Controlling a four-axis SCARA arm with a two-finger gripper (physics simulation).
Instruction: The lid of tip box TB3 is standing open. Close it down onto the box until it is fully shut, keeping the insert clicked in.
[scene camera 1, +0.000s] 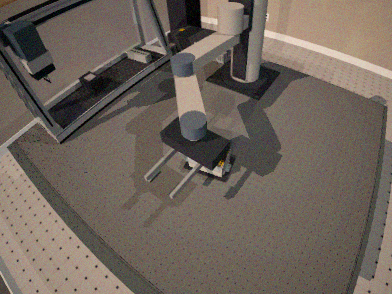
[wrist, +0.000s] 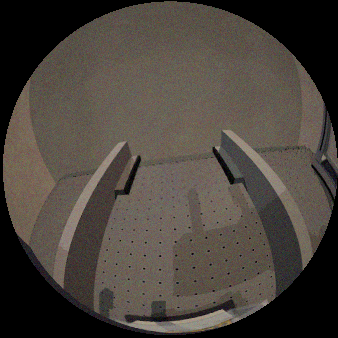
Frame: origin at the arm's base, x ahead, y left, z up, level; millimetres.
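Where they show: gripper, between the fingertips: (scene camera 1: 158, 188) (wrist: 172, 144); arm's base, origin of its link: (scene camera 1: 244, 77).
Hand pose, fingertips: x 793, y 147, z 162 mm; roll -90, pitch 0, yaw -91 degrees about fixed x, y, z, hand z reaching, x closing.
Things, the pixels of their top centre, and the offset from my fingertips. "spot": a spot on its surface instead. Level surfaces: height alone.
- Tip box TB3, a spot on its surface: (scene camera 1: 214, 170) spot: dx -169, dy +63, dz -75 mm
- insert, centre of its top: (scene camera 1: 209, 150) dx -226, dy +7, dz -75 mm
- dotted grey mat, height of its surface: dz -149 mm
- pale rack, a spot on its surface: (scene camera 1: 139, 55) spot: dx -568, dy -682, dz -59 mm
Tip box TB3 (scene camera 1: 214, 171) sits on a dark base on the mat, mostly hidden under the black gripper body; a pale side and a small yellow patch of the insert (scene camera 1: 220, 163) show. In the wrist view a pale strip of the box (wrist: 200, 320) shows at the bottom edge, with a bit of yellow. The lid cannot be told apart, so its angle is unclear. My gripper (scene camera 1: 161, 186) (wrist: 172, 144) is shut to its narrow setting, with a wide empty gap between its two long parallel fingers. The fingers reach out past the box on its left front side, above the mat.
The dotted grey mat (scene camera 1: 310, 200) lies under the box and arm. The arm's column (scene camera 1: 255, 45) stands at the back. A metal frame (scene camera 1: 100, 107) stands at the left, with a pale rack (scene camera 1: 139, 55) inside it. A black tower (scene camera 1: 185, 12) stands behind.
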